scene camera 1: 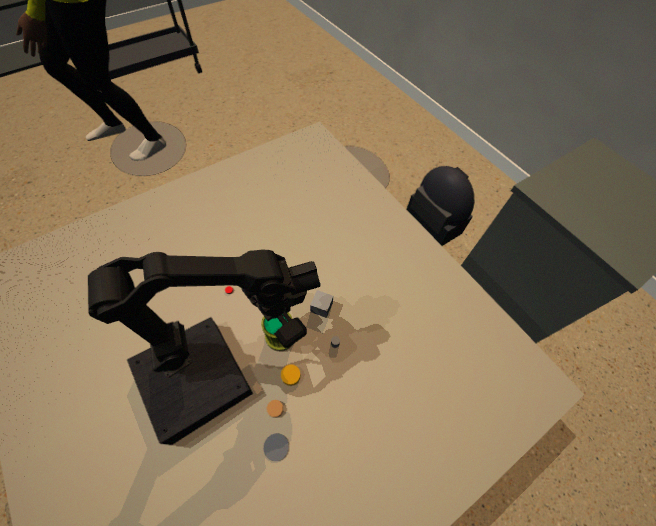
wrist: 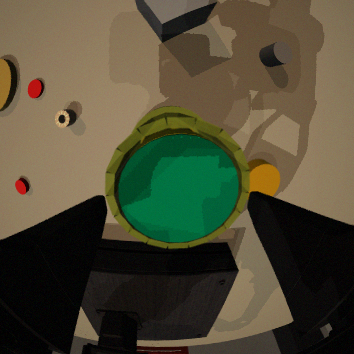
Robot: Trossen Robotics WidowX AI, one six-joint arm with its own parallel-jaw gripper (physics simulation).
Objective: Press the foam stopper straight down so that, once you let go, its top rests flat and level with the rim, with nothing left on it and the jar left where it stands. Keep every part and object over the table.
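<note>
The green foam stopper [scene camera 1: 272, 324] [wrist: 175, 200] sits inside the mouth of the olive-yellow jar [scene camera 1: 276, 343] [wrist: 111, 182], which stands upright on the table. In the wrist view the stopper's top shows whole, with shadows across it and no object on it. A dark band of inner wall shows at its far side; I cannot tell exactly how its top lies against the rim. My gripper [scene camera 1: 278, 321] [wrist: 178, 202] is open above the jar, with one fingertip towards each side of the rim in the wrist view. Part of the jar is hidden by a finger in the scene view.
A grey block [scene camera 1: 321, 304] [wrist: 170, 15] and grey cylinder [scene camera 1: 335, 342] [wrist: 276, 54] stand near the jar. A yellow disc [scene camera 1: 290, 374] [wrist: 265, 179], orange disc [scene camera 1: 274, 408] and grey disc [scene camera 1: 276, 447] lie in a row. Red discs [wrist: 35, 88] [wrist: 21, 186] lie on the other side.
</note>
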